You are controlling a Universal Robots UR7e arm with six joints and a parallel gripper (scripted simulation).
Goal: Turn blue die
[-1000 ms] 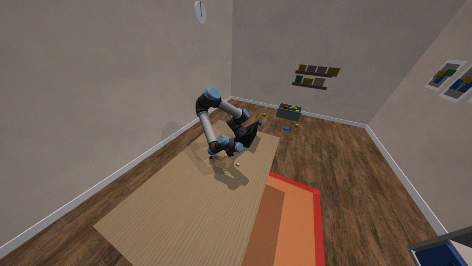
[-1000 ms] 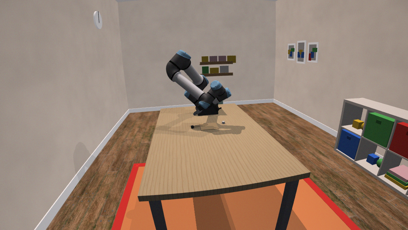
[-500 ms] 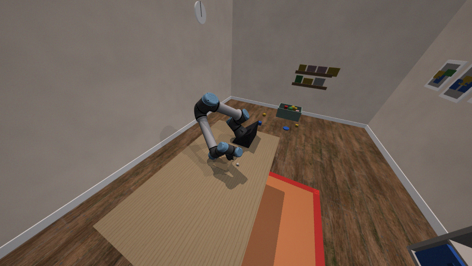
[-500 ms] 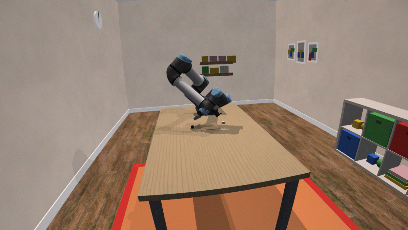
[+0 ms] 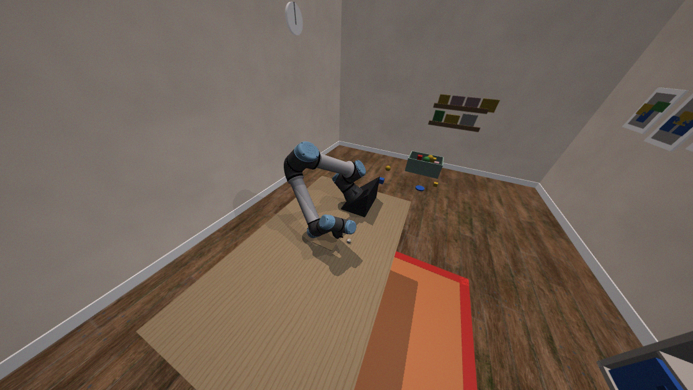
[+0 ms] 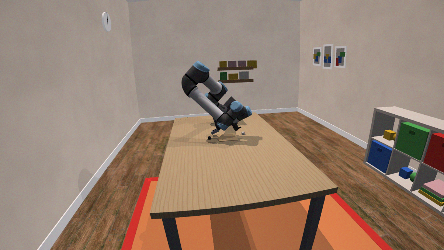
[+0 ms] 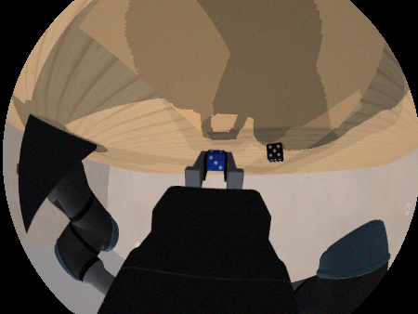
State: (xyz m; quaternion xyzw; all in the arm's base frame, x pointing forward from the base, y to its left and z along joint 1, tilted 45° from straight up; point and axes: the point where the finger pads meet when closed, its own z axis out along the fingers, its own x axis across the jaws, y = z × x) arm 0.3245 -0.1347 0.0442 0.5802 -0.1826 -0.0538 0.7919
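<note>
My hand is 10 mm to the left of the blue die and 10 mm above it. From my hand the other things lie so: tan mat 90 mm to the left, 70 mm ahead, 30 mm below; white die 220 mm to the left, 40 mm ahead, 20 mm below; black die 60 mm ahead, 40 mm to the right, 20 mm below.
</note>
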